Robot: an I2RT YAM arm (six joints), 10 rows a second.
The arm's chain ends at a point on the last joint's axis. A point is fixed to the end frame.
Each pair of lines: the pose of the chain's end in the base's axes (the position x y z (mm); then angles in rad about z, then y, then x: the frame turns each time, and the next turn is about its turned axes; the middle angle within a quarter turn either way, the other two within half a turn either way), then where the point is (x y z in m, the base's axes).
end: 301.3 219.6 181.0 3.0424 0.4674 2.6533
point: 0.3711 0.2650 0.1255
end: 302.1 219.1 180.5 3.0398 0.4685 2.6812
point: 0.3725 0.2620 0.1238
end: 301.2 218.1 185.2 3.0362 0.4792 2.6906
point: 0.3725 0.2599 0.1288
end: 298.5 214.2 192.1 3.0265 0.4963 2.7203
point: 0.3715 0.2527 0.1356
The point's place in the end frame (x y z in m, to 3 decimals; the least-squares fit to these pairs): -0.033 0.009 0.094
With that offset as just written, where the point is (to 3 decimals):
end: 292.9 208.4 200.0 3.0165 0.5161 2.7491
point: 0.368 0.244 0.144
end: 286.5 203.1 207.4 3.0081 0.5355 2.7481
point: 0.363 0.238 0.153
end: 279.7 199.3 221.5 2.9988 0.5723 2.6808
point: 0.357 0.239 0.172
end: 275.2 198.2 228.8 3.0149 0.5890 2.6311
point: 0.352 0.243 0.183
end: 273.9 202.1 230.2 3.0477 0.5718 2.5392
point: 0.346 0.256 0.187
